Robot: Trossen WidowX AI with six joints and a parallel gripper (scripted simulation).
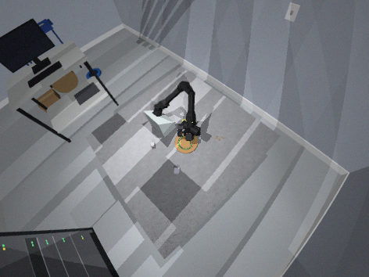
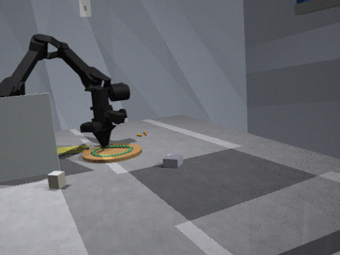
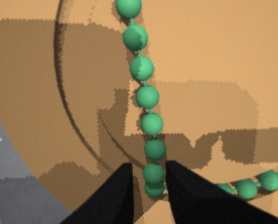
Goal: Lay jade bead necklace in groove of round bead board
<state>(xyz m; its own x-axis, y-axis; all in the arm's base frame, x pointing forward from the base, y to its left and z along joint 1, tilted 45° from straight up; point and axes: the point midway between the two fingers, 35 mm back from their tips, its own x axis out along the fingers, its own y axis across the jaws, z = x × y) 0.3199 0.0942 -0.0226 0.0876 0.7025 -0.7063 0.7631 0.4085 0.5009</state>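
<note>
My gripper tip is 11 cm to the right of the yellow sheet, 10 cm past it and 1 cm above it. From my gripper tip the other things lie so: grey cube (30 cm to the right, 11 cm ahead); beige cube (25 cm to the right, 21 cm behind).
</note>
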